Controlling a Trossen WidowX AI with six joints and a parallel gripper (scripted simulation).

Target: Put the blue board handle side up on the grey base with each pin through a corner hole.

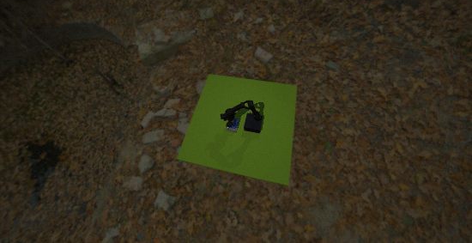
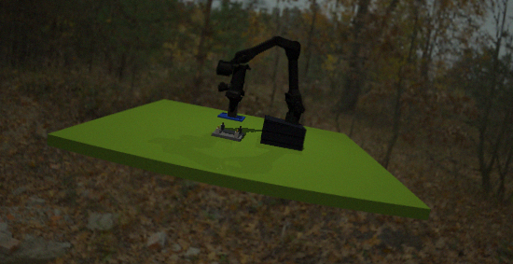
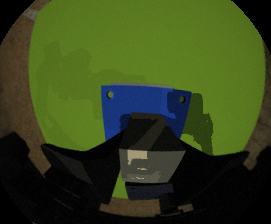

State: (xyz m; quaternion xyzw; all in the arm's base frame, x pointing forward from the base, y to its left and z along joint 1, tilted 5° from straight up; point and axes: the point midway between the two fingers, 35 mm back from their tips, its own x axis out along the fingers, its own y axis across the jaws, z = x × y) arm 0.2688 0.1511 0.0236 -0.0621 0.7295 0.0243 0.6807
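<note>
Right now the grey base is 110 mm below my gripper tip. The rest, counted from my gripper tip: flat blue board 10 mm below.
</note>
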